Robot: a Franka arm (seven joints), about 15 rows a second.
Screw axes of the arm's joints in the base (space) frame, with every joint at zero. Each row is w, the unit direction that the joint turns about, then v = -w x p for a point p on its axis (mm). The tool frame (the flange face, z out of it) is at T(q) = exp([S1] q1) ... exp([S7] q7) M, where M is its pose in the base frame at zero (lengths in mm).
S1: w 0 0 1 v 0 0 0
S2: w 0 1 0 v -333 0 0
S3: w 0 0 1 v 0 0 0
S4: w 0 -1 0 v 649 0 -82.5
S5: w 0 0 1 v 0 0 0
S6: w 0 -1 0 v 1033 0 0
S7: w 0 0 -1 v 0 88 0
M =
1 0 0 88
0 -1 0 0
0 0 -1 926
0 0 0 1
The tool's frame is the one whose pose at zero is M.
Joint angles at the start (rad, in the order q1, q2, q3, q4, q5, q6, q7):
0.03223 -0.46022 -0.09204 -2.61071 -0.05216 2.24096 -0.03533
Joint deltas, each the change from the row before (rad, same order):
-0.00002 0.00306 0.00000 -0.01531 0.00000 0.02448 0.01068
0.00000 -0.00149 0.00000 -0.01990 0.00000 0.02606 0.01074
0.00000 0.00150 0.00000 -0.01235 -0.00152 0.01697 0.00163
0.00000 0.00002 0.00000 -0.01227 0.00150 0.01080 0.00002
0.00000 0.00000 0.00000 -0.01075 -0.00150 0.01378 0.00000
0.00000 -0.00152 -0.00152 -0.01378 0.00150 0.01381 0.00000
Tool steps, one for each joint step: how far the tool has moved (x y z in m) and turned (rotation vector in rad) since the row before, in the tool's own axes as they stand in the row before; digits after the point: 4 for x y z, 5 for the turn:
-0.0016 -0.0005 0.0058 0.00016 0.00614 0.01006
-0.0031 -0.0006 0.0057 0.00060 0.00769 0.00996
-0.0019 -0.0003 0.0044 -0.00082 0.00313 0.00012
-0.0026 -0.0004 0.0043 0.00156 -0.00145 0.00056
-0.0018 -0.0003 0.0033 -0.00074 0.00304 -0.00144
-0.0029 0.0001 0.0040 0.00216 0.00156 0.00196

